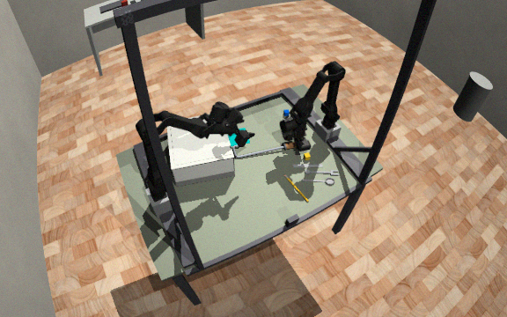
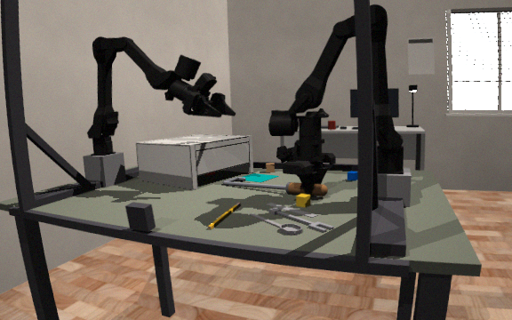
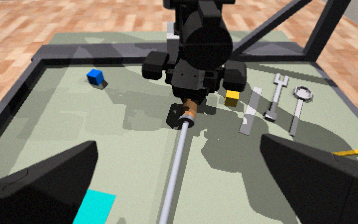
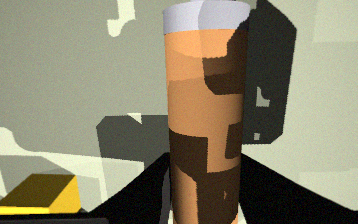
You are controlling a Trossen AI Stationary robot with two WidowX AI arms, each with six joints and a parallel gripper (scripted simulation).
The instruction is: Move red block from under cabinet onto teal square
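The teal square is 230 mm to the left of my right hand, 200 mm ahead of it and 40 mm below it. Round my right hand: hook tool: 130 mm to the left, 70 mm ahead, 20 mm below; then blue cube: 220 mm ahead, 90 mm to the right, 20 mm below; then yellow cube: 90 mm behind, 20 mm below.
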